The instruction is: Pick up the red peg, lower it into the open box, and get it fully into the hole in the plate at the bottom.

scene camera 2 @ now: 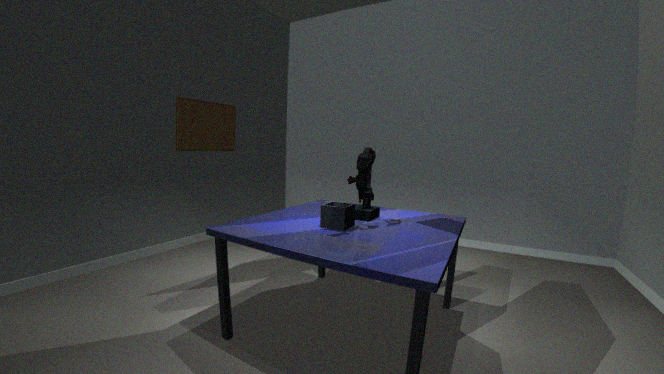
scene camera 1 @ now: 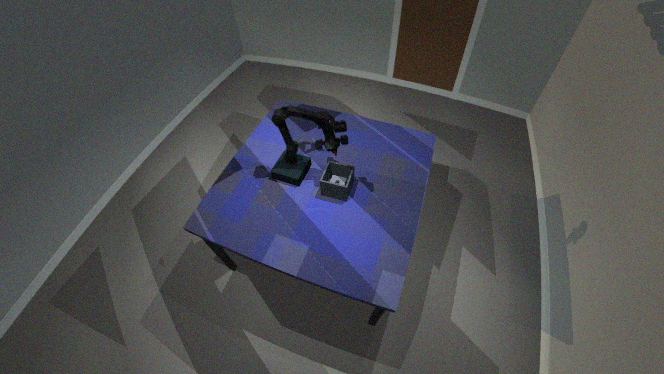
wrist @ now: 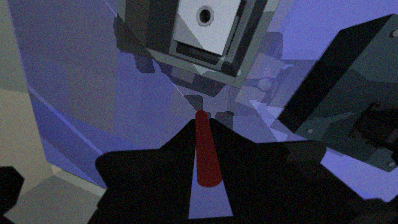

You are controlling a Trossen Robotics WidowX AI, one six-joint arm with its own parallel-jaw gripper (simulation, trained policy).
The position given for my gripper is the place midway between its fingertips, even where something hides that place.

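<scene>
Red peg [wrist: 209, 175] and my gripper [wrist: 202, 122] in sight. Box [scene camera 1: 329, 189] visible. Again the box [scene camera 2: 340, 216].
</scene>
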